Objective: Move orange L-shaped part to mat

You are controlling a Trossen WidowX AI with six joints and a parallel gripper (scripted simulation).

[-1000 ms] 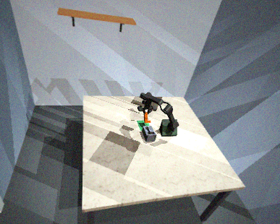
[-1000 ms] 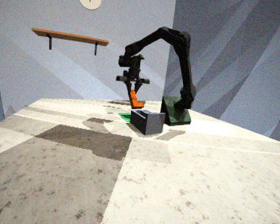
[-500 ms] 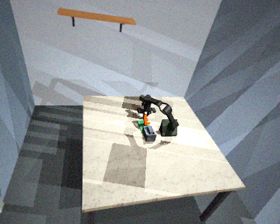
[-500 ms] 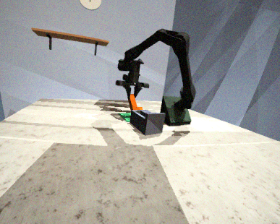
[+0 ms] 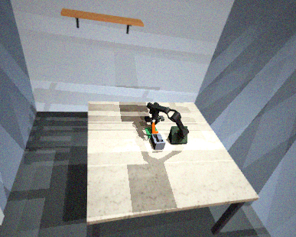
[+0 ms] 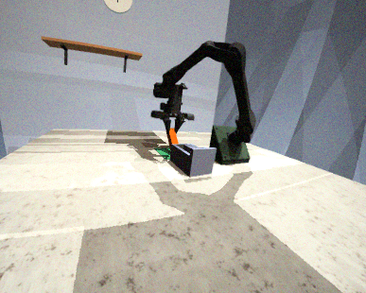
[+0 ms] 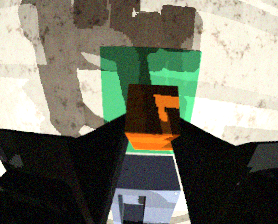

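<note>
Now: the orange L-shaped part 2 cm behind my gripper tip, 3 cm to the left of it and 3 cm below it. The rest, counted from my gripper tip: green mat: 2 cm to the left, 9 cm below.
</note>
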